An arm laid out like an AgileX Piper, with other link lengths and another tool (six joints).
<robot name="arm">
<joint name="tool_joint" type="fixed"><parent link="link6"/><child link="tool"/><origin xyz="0.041 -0.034 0.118" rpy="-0.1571 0 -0.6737"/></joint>
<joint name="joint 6" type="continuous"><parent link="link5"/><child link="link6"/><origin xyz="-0.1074 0 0" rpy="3.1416 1.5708 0"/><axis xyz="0 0 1"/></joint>
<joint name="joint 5" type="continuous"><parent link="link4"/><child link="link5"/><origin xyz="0 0 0" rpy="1.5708 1.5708 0"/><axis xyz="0 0 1"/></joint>
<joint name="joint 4" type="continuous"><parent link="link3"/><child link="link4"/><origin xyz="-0.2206 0.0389 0" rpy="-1.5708 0 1.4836"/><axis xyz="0 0 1"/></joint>
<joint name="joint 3" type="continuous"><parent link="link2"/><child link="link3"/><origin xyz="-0.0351 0.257 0" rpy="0 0 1.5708"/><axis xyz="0 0 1"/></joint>
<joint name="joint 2" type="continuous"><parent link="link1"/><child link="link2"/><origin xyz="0 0 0" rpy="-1.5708 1.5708 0"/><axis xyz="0 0 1"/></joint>
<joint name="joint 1" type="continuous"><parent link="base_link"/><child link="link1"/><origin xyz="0 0 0.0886"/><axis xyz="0 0 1"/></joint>
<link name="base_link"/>
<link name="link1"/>
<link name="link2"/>
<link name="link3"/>
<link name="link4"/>
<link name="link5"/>
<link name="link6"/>
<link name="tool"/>
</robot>
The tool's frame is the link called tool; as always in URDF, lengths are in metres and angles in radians. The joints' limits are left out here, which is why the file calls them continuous.
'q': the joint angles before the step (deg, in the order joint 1, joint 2, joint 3, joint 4, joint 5, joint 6). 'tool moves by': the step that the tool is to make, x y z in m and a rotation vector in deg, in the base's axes. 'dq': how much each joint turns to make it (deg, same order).
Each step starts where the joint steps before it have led.
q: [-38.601, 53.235, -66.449, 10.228, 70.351, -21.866]
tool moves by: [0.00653, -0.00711, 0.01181, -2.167, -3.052, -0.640]
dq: [0.002, 0.000, 0.000, -0.001, -3.798, 0.001]
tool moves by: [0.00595, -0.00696, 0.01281, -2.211, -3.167, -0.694]
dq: [0.000, 0.000, -0.001, -0.001, -3.922, 0.045]
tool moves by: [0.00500, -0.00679, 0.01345, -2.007, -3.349, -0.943]
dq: [-0.004, -0.001, 0.001, 0.004, -3.995, 0.403]
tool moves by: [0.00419, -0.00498, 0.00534, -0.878, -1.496, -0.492]
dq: [0.002, 0.559, -0.001, -0.002, -2.335, 0.158]
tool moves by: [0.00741, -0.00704, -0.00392, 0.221, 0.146, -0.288]
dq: [0.001, 1.947, 0.003, -0.001, -1.725, -0.007]
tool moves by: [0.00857, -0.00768, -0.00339, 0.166, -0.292, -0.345]
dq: [-0.001, 2.064, 0.071, 0.215, -2.298, 0.000]
